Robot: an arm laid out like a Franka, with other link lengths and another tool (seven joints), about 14 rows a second.
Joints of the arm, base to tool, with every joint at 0 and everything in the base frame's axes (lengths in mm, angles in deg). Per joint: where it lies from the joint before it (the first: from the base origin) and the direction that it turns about. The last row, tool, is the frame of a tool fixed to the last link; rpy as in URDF.
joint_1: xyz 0 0 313.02 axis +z
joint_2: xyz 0 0 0 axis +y
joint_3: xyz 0 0 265.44 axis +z
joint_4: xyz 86.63 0 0 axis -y
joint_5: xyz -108.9 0 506.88 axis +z
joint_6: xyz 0 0 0 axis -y
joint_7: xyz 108.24 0 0 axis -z
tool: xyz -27 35 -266.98 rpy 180 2.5 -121.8
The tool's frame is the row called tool.
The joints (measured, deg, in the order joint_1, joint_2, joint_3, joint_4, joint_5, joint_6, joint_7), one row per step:
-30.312, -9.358, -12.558, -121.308, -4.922, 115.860, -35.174
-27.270, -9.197, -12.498, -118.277, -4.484, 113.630, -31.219
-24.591, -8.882, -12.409, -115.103, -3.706, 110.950, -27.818
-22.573, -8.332, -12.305, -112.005, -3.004, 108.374, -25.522
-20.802, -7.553, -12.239, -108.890, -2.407, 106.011, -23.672
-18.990, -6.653, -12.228, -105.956, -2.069, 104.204, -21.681
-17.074, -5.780, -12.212, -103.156, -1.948, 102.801, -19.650
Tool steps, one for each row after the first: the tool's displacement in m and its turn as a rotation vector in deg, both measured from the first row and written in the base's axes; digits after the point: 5 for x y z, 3 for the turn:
0.03124, 0.02271, 0.02653, -0.087, -0.983, -1.195
0.05755, 0.04674, 0.05249, 0.412, -1.742, -2.259
0.07697, 0.06632, 0.07534, 0.950, -2.163, -2.779
0.09367, 0.08364, 0.09613, 1.384, -2.465, -3.054
0.11031, 0.10041, 0.11438, 1.491, -2.847, -3.373
0.12729, 0.11808, 0.13203, 1.309, -3.396, -3.551

